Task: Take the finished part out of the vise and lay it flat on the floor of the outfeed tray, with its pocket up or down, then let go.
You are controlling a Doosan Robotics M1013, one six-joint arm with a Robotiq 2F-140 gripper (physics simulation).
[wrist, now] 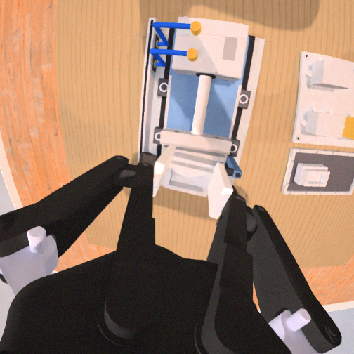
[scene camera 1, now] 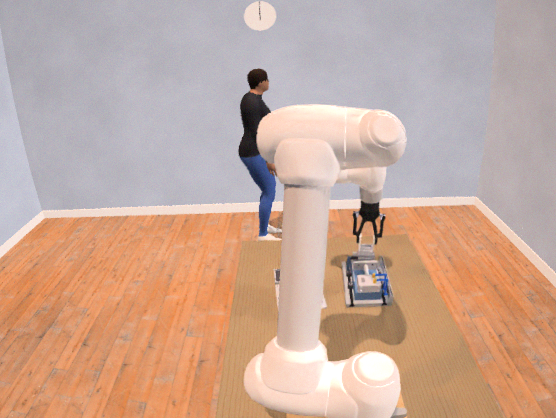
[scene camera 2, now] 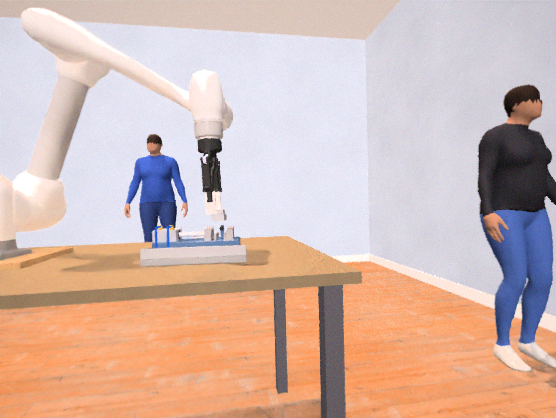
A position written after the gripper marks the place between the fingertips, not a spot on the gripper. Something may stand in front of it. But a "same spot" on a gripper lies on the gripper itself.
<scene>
gripper: wrist; scene camera 1; scene camera 2 214, 213
same spot on gripper: [wrist: 44, 230] = [scene camera 1: 381, 219]
</scene>
